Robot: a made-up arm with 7 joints. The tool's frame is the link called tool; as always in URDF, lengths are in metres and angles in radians. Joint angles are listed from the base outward.
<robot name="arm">
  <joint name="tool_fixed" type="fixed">
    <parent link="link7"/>
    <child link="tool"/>
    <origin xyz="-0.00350 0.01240 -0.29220" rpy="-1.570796 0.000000 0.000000"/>
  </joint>
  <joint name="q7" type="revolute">
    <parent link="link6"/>
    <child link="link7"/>
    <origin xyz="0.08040 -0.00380 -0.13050" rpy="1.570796 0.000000 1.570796"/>
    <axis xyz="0 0 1"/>
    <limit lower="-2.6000" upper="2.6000"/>
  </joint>
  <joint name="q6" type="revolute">
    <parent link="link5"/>
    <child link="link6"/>
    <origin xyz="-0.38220 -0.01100 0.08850" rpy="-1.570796 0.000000 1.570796"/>
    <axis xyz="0 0 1"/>
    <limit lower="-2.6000" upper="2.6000"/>
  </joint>
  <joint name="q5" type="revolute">
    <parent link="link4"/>
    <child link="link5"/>
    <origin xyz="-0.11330 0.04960 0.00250" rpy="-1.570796 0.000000 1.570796"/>
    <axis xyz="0 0 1"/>
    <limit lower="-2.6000" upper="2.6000"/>
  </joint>
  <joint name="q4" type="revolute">
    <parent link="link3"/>
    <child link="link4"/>
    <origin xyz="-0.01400 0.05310 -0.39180" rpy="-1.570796 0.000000 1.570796"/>
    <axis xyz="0 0 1"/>
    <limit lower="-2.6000" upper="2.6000"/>
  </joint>
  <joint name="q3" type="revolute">
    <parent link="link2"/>
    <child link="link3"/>
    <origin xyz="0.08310 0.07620 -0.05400" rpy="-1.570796 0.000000 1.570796"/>
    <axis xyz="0 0 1"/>
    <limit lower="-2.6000" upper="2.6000"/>
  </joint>
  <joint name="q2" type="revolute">
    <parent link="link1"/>
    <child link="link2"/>
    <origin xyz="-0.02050 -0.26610 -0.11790" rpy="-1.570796 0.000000 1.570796"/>
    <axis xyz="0 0 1"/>
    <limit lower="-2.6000" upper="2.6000"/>
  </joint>
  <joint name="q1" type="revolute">
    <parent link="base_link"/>
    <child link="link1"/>
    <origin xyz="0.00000 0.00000 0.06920" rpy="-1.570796 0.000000 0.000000"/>
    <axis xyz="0 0 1"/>
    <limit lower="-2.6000" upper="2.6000"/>
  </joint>
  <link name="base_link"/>
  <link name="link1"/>
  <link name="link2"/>
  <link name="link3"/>
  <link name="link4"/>
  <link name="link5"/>
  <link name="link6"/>
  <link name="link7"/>
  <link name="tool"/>
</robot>
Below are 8 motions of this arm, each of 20 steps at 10 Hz.
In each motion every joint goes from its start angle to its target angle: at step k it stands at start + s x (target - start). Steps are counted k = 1, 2, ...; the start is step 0. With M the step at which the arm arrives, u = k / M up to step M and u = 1 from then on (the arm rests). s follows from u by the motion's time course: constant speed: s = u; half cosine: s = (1 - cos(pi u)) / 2; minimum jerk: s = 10 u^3 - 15 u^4 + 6 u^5.
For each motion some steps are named. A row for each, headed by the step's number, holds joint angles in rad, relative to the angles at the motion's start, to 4 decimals.
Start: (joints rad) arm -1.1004 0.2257 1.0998 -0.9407 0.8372 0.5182 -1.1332
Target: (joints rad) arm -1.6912 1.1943 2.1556 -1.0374 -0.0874 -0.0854 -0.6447
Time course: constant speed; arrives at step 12
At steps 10, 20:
10: -0.4923 0.8072 0.8798 -0.0806 -0.7705 -0.5030 0.4071
20: -0.5908 0.9686 1.0558 -0.0967 -0.9246 -0.6036 0.4885

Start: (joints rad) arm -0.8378 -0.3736 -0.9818 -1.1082 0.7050 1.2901 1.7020
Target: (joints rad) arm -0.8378 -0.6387 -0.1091 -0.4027 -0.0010 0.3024 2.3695
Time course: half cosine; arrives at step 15
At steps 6, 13, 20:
6: 0.0000 -0.0916 0.3015 0.2437 -0.2439 -0.3412 0.2306
13: 0.0000 -0.2536 0.8350 0.6750 -0.6755 -0.9450 0.6386
20: 0.0000 -0.2651 0.8727 0.7055 -0.7060 -0.9877 0.6675

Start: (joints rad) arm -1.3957 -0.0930 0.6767 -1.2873 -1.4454 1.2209 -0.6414
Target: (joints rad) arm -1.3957 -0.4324 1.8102 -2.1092 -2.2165 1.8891 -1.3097
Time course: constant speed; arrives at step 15
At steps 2, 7, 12, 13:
2: 0.0000 -0.0453 0.1511 -0.1096 -0.1028 0.0891 -0.0891
7: 0.0000 -0.1584 0.5290 -0.3836 -0.3598 0.3118 -0.3119
12: 0.0000 -0.2715 0.9068 -0.6575 -0.6169 0.5346 -0.5346
13: 0.0000 -0.2941 0.9824 -0.7123 -0.6683 0.5791 -0.5792

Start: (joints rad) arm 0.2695 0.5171 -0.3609 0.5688 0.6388 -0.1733 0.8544
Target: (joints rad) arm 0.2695 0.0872 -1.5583 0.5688 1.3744 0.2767 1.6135
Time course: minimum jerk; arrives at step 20
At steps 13, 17, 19, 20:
13: 0.0000 -0.3288 -0.9158 0.0000 0.5626 0.3442 0.5806
17: 0.0000 -0.4185 -1.1655 0.0000 0.7160 0.4380 0.7389
19: 0.0000 -0.4294 -1.1960 0.0000 0.7347 0.4495 0.7582
20: 0.0000 -0.4299 -1.1974 0.0000 0.7356 0.4500 0.7591

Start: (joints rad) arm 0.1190 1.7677 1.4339 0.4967 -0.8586 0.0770 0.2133
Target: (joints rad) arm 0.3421 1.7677 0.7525 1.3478 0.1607 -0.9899 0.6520
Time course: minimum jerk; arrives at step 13
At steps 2, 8, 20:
2: 0.0064 0.0000 -0.0194 0.0243 0.0291 -0.0304 0.0125
8: 0.1581 0.0000 -0.4830 0.6032 0.7225 -0.7562 0.3109
20: 0.2231 0.0000 -0.6814 0.8511 1.0193 -1.0669 0.4387

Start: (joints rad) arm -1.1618 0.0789 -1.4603 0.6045 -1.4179 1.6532 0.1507
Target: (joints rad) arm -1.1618 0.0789 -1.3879 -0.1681 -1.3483 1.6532 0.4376
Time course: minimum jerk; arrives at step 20
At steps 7, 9, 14, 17, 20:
7: 0.0000 0.0000 0.0170 -0.1817 0.0164 0.0000 0.0675
9: 0.0000 0.0000 0.0295 -0.3144 0.0283 0.0000 0.1167
14: 0.0000 0.0000 0.0606 -0.6466 0.0582 0.0000 0.2401
17: 0.0000 0.0000 0.0705 -0.7520 0.0677 0.0000 0.2793
20: 0.0000 0.0000 0.0724 -0.7726 0.0696 0.0000 0.2869

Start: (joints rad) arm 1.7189 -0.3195 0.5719 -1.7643 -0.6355 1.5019 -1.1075
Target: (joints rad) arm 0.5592 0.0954 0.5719 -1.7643 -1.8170 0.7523 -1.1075
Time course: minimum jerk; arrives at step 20
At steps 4, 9, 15, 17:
4: -0.0672 0.0240 0.0000 0.0000 -0.0684 -0.0434 0.0000
9: -0.4719 0.1688 0.0000 0.0000 -0.4807 -0.3050 0.0000
15: -1.0397 0.3720 0.0000 0.0000 -1.0592 -0.6720 0.0000
17: -1.1288 0.4039 0.0000 0.0000 -1.1501 -0.7297 0.0000

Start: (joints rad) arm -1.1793 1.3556 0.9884 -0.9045 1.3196 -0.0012 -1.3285
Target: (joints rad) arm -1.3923 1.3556 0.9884 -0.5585 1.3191 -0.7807 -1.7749
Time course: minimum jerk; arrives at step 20
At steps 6, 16, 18, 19, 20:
6: -0.0347 0.0000 0.0000 0.0564 -0.0001 -0.1271 -0.0728
16: -0.2007 0.0000 0.0000 0.3260 -0.0005 -0.7344 -0.4205
18: -0.2112 0.0000 0.0000 0.3430 -0.0005 -0.7728 -0.4426
19: -0.2128 0.0000 0.0000 0.3456 -0.0005 -0.7786 -0.4459
20: -0.2130 0.0000 0.0000 0.3460 -0.0005 -0.7795 -0.4464

